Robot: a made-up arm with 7 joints. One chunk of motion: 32 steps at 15 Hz.
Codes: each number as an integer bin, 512 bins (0 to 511) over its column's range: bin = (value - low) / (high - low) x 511, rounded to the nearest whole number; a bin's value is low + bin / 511 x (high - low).
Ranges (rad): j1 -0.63..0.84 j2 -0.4..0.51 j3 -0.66..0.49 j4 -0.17..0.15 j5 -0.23..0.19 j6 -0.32..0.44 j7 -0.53..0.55
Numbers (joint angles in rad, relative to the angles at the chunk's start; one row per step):
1: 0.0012 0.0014 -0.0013 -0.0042 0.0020 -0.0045 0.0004
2: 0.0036 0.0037 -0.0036 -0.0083 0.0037 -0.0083 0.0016
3: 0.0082 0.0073 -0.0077 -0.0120 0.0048 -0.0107 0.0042
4: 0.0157 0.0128 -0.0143 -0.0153 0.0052 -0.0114 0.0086
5: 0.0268 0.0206 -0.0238 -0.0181 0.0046 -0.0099 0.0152
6: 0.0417 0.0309 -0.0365 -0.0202 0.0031 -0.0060 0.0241
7: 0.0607 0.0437 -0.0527 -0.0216 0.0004 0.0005 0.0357
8: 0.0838 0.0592 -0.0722 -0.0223 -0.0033 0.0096 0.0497
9: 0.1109 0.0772 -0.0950 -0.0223 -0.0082 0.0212 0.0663
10: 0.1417 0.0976 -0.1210 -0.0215 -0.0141 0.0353 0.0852
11: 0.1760 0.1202 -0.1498 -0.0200 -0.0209 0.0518 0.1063
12: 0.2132 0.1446 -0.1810 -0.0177 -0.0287 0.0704 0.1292
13: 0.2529 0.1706 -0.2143 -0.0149 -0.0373 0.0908 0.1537
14: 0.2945 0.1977 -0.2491 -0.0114 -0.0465 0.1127 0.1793
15: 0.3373 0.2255 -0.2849 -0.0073 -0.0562 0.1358 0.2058
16: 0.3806 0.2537 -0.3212 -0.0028 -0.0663 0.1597 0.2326
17: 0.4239 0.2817 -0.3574 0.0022 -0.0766 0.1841 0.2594
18: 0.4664 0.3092 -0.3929 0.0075 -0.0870 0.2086 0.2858
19: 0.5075 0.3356 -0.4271 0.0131 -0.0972 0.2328 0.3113
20: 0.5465 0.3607 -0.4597 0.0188 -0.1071 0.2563 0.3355
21: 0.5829 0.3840 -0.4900 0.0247 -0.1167 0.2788 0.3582
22: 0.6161 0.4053 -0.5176 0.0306 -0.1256 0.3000 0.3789
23: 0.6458 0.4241 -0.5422 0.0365 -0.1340 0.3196 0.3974
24: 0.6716 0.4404 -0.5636 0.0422 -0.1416 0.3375 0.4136
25: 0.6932 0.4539 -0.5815 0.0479 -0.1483 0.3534 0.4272
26: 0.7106 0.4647 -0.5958 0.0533 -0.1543 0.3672 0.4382
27: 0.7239 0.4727 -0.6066 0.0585 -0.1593 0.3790 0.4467
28: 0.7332 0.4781 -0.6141 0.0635 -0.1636 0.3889 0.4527
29: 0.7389 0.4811 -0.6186 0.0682 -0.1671 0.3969 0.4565
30: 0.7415 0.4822 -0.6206 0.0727 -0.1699 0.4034 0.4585
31: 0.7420 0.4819 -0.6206 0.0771 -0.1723 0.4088 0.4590
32: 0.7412 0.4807 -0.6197 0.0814 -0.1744 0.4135 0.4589
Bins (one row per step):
1: 219 225 293 265 282 212 251
2: 220 227 292 258 284 210 252
3: 222 229 290 252 286 208 253
4: 224 232 287 247 286 207 255
5: 228 236 283 243 285 209 258
6: 233 242 277 239 284 211 262
7: 240 249 270 237 280 215 268
8: 248 258 261 236 276 222 274
9: 258 268 251 236 270 229 282
10: 268 279 240 237 263 239 291
11: 280 292 227 240 254 250 301
12: 293 306 213 243 245 262 312
13: 307 320 198 248 234 276 323
14: 321 336 183 253 223 291 336
15: 336 351 167 260 211 306 348
16: 351 367 151 267 199 323 361
17: 366 383 134 275 187 339 374
18: 381 398 119 283 174 355 386
19: 395 413 103 292 162 372 398
20: 409 427 89 301 150 387 410
21: 422 440 76 311 138 403 420
22: 433 452 63 320 127 417 430
23: 443 463 52 330 117 430 439
24: 452 472 43 339 108 442 446
25: 460 479 35 348 99 453 453
26: 466 486 29 357 92 462 458
27: 471 490 24 365 86 470 462
28: 474 493 20 373 81 477 465
29: 476 495 18 380 77 482 467
30: 477 495 18 388 73 486 468
31: 477 495 18 395 70 490 468
32: 477 495 18 401 68 493 468

